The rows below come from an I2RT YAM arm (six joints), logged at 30 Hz.
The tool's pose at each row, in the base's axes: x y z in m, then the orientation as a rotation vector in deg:
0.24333 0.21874 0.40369 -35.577 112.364 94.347
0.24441 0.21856 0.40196 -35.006 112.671 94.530
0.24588 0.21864 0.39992 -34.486 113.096 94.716
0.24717 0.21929 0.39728 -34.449 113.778 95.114
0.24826 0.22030 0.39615 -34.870 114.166 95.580
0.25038 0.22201 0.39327 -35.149 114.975 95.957
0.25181 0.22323 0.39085 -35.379 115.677 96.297
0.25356 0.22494 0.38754 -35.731 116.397 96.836
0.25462 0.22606 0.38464 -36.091 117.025 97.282
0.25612 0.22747 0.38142 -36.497 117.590 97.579
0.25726 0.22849 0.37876 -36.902 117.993 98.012
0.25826 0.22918 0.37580 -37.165 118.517 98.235
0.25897 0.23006 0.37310 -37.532 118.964 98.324
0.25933 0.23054 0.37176 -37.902 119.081 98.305
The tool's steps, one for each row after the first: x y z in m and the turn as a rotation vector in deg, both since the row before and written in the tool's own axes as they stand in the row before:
0.00027 -0.00202 0.00016 0.104 -0.100 0.494
0.00015 -0.00246 0.00050 0.126 0.007 0.539
0.00062 -0.00272 0.00114 -0.042 0.501 0.586
-0.00019 -0.00137 0.00125 -0.275 0.597 0.270
0.00001 -0.00325 0.00227 -0.060 0.760 0.516
0.00025 -0.00256 0.00167 -0.059 0.655 0.459
0.00045 -0.00337 0.00232 -0.208 0.783 0.517
0.00075 -0.00275 0.00164 -0.176 0.708 0.418
0.00051 -0.00322 0.00199 -0.107 0.659 0.295
0.00049 -0.00263 0.00150 -0.241 0.590 0.269
0.00078 -0.00285 0.00122 -0.045 0.532 0.296
0.00082 -0.00245 0.00137 0.001 0.513 0.150
0.00039 -0.00122 0.00072 -0.021 0.285 -0.088

